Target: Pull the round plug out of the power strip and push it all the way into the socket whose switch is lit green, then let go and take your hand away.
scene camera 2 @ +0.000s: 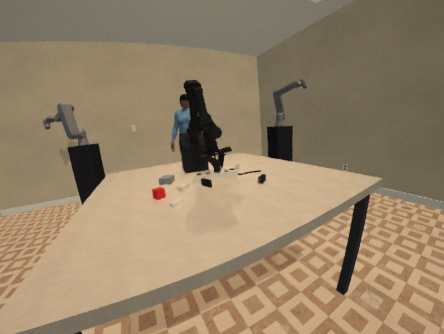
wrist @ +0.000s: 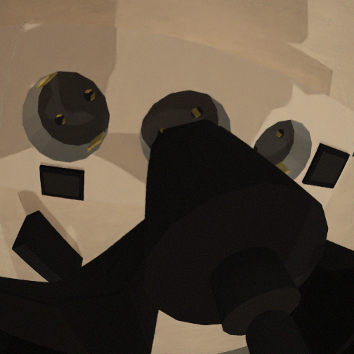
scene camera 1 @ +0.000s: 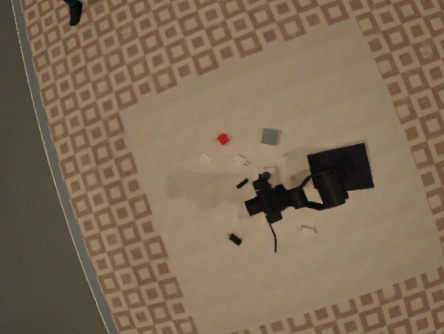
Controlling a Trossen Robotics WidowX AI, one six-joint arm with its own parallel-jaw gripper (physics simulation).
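Places are measured from the arm's base along level axes (x ahead, y left, z up), in millimetres.
Pixels of known places: gripper, fingertip midpoint: (scene camera 2: 219, 169); arm's base, origin of the base link: (scene camera 2: 193, 141).
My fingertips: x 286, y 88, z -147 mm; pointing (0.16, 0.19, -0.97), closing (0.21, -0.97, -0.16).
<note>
Ahead of a thing's pixels: the offset from my fingertips to its top centre. "spot": to the spot under its first point.
The white power strip (scene camera 1: 270, 170) (scene camera 2: 231, 175) (wrist: 117, 172) lies on the table. In the wrist view three round dark sockets show: the left socket (wrist: 73, 112), the middle socket (wrist: 180, 107) and the right socket (wrist: 281, 145). The left switch (wrist: 62, 183) and right switch (wrist: 326, 166) are dark. The middle socket's switch is hidden, but a small green spot shows under the gripper in scene camera 2. My gripper (scene camera 1: 268, 200) (scene camera 2: 217, 166) (wrist: 205, 216) is shut on the black round plug (wrist: 215, 170), which covers the middle socket's lower part. Its prongs are hidden, so its depth cannot be told.
A red cube @(dx +136, dy -316, dz -17 mm) (scene camera 1: 223, 139) (scene camera 2: 159, 193), a grey block @(dx -84, dy -287, dz -21 mm) (scene camera 1: 270, 136) (scene camera 2: 166, 179), black blocks @(dx +80, dy -92, dz -22 mm) (scene camera 1: 242, 183) (scene camera 2: 206, 182) (wrist: 47, 247) and white blocks (scene camera 1: 241, 159) (scene camera 2: 175, 202) lie around the strip. A black cable @(spot: dx -29, dy +210, dz -49 mm) (scene camera 1: 275, 241) (scene camera 2: 250, 172) runs from its end.
</note>
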